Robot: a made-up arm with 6 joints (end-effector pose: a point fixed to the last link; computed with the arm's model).
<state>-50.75 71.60 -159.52 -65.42 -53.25 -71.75</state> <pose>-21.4 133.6 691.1 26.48 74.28 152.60</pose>
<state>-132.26 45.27 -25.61 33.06 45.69 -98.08</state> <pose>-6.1 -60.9 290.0 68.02 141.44 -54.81</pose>
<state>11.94 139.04 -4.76 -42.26 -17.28 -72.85</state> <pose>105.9 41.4 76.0 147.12 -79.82 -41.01</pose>
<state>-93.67 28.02 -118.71 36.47 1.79 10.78</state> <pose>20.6 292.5 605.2 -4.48 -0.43 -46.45</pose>
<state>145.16 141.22 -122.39 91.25 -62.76 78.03</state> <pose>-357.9 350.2 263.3 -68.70 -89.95 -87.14</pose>
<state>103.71 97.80 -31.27 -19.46 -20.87 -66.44</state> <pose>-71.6 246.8 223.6 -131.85 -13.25 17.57</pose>
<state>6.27 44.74 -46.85 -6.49 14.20 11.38</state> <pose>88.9 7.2 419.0 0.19 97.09 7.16</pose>
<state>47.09 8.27 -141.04 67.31 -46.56 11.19</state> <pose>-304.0 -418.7 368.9 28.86 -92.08 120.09</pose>
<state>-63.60 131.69 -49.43 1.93 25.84 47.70</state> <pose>122.2 -243.0 75.0 -139.43 -92.05 -3.58</pose>
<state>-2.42 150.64 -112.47 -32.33 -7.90 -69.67</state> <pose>538.1 -15.9 127.8 -98.09 79.51 -58.79</pose>
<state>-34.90 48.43 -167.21 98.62 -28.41 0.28</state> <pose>-296.5 153.5 621.9 -16.92 -38.72 69.52</pose>
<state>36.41 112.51 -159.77 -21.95 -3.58 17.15</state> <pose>249.5 186.6 648.5 -13.49 32.17 31.08</pose>
